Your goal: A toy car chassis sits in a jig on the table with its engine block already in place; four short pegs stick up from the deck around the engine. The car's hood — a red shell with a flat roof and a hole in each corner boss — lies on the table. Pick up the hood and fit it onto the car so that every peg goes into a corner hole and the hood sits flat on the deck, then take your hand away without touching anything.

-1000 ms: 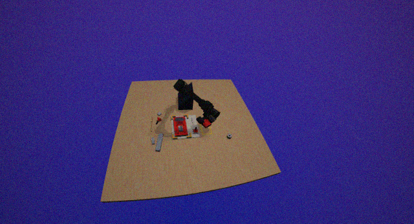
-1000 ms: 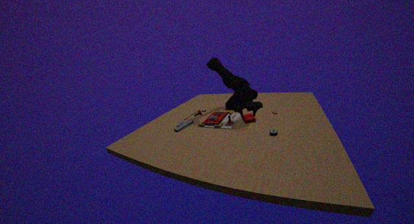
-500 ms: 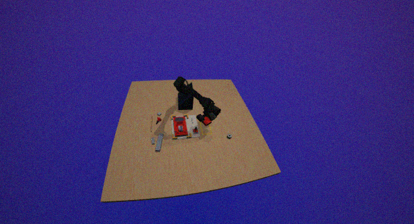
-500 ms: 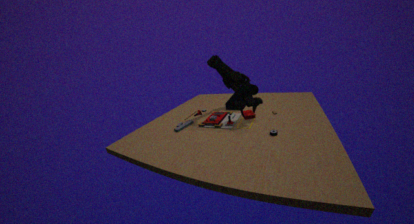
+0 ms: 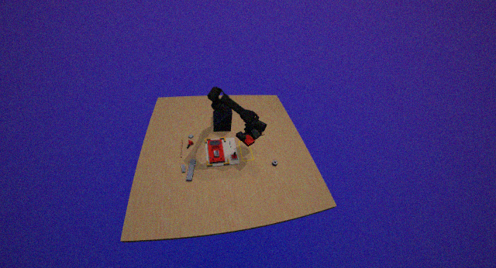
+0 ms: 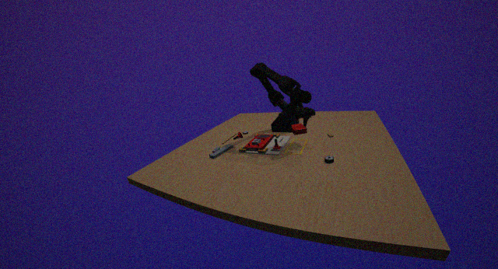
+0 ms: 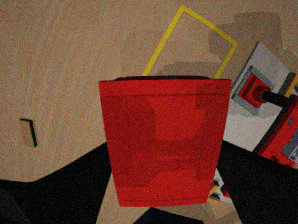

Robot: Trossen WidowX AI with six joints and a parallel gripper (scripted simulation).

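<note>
My gripper tip is now 200 mm to the left of the white jig, 70 mm above it and 30 mm short of it. The rest, counted from my gripper tip: small wheel 180 mm to the left, 170 mm ahead, 80 mm below; grey bar 400 mm to the right, 170 mm ahead, 80 mm below; red hood 10 mm above.
</note>
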